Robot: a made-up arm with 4 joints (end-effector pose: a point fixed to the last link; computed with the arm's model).
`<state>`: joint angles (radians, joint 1 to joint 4).
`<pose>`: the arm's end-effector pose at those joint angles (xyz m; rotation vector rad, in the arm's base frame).
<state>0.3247 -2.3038 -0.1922 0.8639</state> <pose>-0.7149 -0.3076 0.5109 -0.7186 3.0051 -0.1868</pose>
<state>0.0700 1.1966 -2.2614 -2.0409</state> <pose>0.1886 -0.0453 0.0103 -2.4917 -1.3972 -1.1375</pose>
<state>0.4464 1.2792 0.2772 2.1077</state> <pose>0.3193 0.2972 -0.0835 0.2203 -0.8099 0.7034</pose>
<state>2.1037 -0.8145 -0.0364 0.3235</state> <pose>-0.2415 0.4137 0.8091 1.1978 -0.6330 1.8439</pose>
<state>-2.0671 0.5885 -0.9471 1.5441</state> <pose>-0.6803 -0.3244 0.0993 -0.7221 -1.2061 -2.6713</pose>
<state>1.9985 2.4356 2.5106 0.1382</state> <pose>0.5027 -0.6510 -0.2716 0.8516 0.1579 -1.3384</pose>
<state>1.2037 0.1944 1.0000 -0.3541</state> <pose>0.3857 0.5831 -0.2363 -1.1691 -0.1652 0.9883</pose>
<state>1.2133 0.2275 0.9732 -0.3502</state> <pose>0.3707 0.5776 -0.2601 -1.1683 -0.1313 1.0187</pose>
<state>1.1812 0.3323 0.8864 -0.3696</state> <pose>0.3606 0.5220 -0.3355 -1.1744 0.0426 1.0339</pose>
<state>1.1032 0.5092 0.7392 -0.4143</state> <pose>0.3376 0.4039 -0.4478 -1.1686 0.3666 1.0062</pose>
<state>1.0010 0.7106 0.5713 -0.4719</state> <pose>0.2805 0.2558 -0.5455 -1.1260 0.7512 0.9233</pose>
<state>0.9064 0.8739 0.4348 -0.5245</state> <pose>0.2068 0.1369 -0.5970 -1.0567 1.0700 0.8182</pose>
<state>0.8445 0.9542 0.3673 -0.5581</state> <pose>0.1612 0.0789 -0.6120 -1.0040 1.2373 0.7440</pose>
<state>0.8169 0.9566 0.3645 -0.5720</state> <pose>0.1592 0.0689 -0.6112 -0.9899 1.2646 0.7163</pose>
